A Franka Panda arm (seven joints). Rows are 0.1 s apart.
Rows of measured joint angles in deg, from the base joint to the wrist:
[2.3, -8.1, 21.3, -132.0, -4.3, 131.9, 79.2]
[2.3, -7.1, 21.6, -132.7, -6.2, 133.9, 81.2]
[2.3, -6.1, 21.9, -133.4, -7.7, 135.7, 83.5]
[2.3, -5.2, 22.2, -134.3, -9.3, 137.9, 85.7]
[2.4, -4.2, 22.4, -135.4, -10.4, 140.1, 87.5]
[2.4, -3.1, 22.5, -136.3, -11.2, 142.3, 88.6]
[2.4, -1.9, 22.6, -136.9, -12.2, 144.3, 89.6]
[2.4, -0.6, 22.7, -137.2, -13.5, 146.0, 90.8]
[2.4, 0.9, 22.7, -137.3, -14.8, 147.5, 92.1]
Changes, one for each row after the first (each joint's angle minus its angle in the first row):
[0.0, 1.0, 0.3, -0.7, -1.9, 2.0, 2.0]
[0.0, 2.0, 0.6, -1.4, -3.4, 3.8, 4.3]
[0.0, 2.9, 0.9, -2.3, -5.0, 6.0, 6.5]
[0.1, 3.9, 1.1, -3.4, -6.1, 8.2, 8.3]
[0.1, 5.0, 1.2, -4.3, -6.9, 10.4, 9.4]
[0.1, 6.2, 1.3, -4.9, -7.9, 12.4, 10.4]
[0.1, 7.5, 1.4, -5.2, -9.2, 14.1, 11.6]
[0.1, 9.0, 1.4, -5.3, -10.5, 15.6, 12.9]

